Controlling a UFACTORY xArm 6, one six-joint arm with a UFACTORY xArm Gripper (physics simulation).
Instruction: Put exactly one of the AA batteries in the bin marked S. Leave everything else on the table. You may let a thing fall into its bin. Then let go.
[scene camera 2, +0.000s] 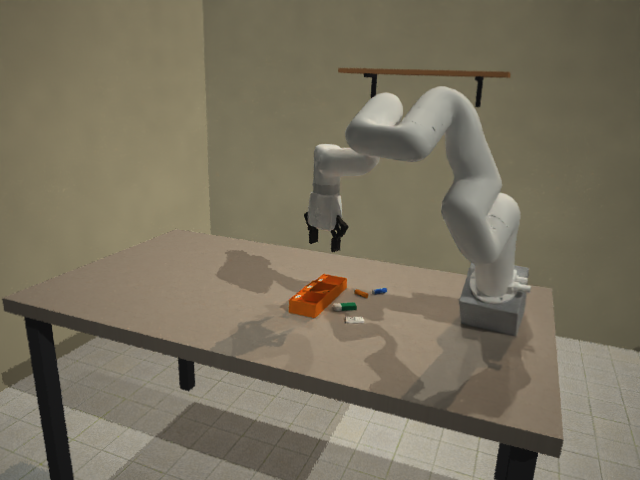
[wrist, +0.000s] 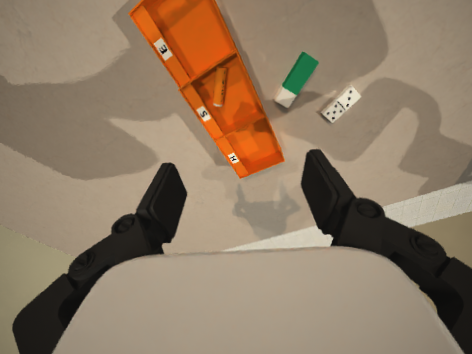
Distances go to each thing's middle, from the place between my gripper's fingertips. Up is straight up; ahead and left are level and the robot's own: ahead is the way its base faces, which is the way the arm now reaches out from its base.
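Orange bin tray (scene camera 2: 307, 302): my hand 16 cm above it, 2 cm short of it, 1 cm to the left of it. Green-and-white block (wrist: 305, 64): 17 cm below my hand, 8 cm behind, 1 cm to the left.
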